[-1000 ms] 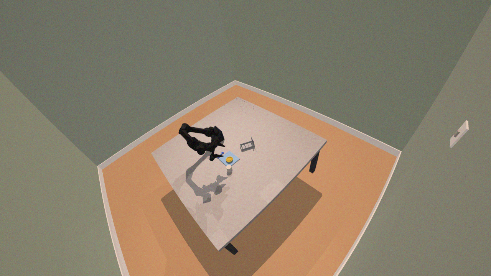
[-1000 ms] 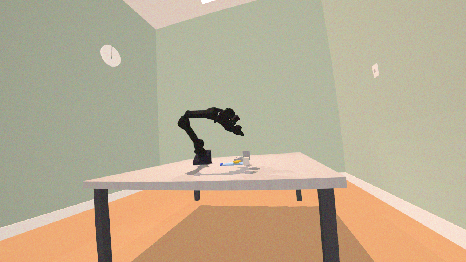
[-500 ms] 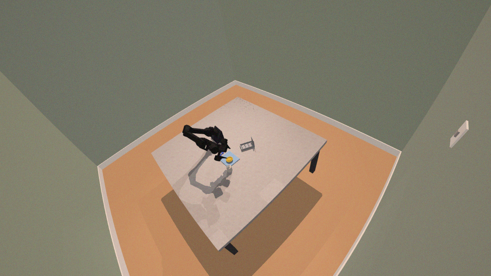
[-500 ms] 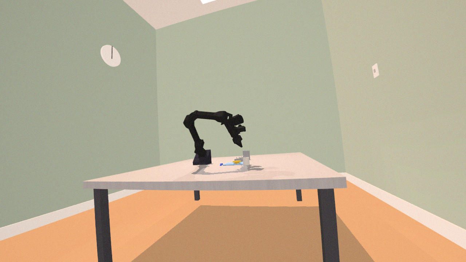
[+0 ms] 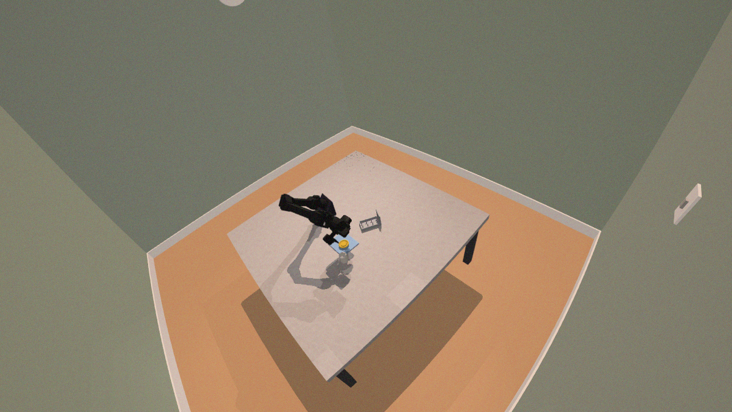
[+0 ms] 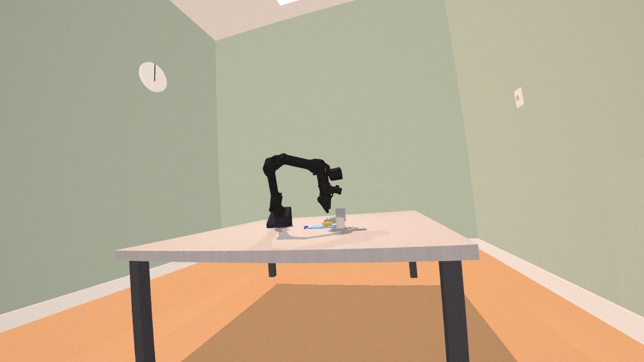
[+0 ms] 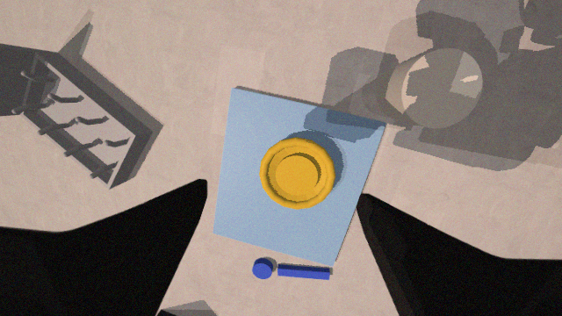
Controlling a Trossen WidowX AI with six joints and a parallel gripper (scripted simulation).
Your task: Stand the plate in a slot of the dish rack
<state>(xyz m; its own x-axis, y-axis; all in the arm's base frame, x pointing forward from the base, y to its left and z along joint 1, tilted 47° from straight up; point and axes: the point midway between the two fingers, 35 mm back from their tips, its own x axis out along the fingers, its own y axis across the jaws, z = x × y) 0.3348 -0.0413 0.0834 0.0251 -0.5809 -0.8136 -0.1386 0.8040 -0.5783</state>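
The yellow plate lies 70 mm below my gripper tip, 10 mm to the right of it and 10 mm behind it. Also, from my gripper tip: grey dish rack 210 mm to the left, 60 mm below, 30 mm behind; then mat 80 mm below, 30 mm behind; then white cup 70 mm to the right, 70 mm ahead, 60 mm below.
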